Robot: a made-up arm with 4 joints. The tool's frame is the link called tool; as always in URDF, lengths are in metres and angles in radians.
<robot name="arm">
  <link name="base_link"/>
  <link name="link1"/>
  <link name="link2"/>
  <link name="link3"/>
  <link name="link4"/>
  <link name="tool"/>
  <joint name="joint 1" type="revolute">
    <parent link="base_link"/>
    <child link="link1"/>
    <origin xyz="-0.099 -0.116 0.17"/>
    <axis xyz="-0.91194 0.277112 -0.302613"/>
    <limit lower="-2.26" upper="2.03" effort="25" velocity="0.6"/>
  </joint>
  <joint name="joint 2" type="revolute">
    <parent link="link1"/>
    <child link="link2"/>
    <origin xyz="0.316 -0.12 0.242"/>
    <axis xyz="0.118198 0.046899 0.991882"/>
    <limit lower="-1.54" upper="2.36" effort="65" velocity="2.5"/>
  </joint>
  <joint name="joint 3" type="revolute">
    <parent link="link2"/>
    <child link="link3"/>
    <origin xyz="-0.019 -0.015 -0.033"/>
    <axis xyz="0 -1 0"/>
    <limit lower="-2.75" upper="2.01" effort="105" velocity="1.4"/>
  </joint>
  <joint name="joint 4" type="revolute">
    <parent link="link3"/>
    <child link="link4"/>
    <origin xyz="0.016 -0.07 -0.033"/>
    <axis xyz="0 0 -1"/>
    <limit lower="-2.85" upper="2.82" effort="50" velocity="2.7"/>
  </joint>
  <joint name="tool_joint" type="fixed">
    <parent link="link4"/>
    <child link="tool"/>
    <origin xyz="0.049 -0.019 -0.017" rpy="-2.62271 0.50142 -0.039"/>
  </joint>
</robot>
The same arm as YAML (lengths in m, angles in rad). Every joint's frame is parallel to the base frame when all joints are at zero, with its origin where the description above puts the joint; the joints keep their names.
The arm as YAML. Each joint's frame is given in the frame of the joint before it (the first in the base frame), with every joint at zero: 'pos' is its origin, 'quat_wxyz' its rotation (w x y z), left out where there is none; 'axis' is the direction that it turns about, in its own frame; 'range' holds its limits. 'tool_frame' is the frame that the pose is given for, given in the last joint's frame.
length_unit: m
angle_unit: rad
joints:
  - joint: joint 1
    pos: [-0.099, -0.116, 0.17]
    axis: [-0.91194, 0.277112, -0.302613]
    range: [-2.26, 2.03]
  - joint: joint 2
    pos: [0.316, -0.12, 0.242]
    axis: [0.118198, 0.046899, 0.991882]
    range: [-1.54, 2.36]
  - joint: joint 3
    pos: [-0.019, -0.015, -0.033]
    axis: "-y"
    range: [-2.75, 2.01]
  - joint: joint 4
    pos: [0.016, -0.07, -0.033]
    axis: "-z"
    range: [-2.85, 2.82]
tool_frame:
  pos: [0.049, -0.019, -0.017]
  quat_wxyz: [0.253149, -0.934897, 0.081891, 0.234898]

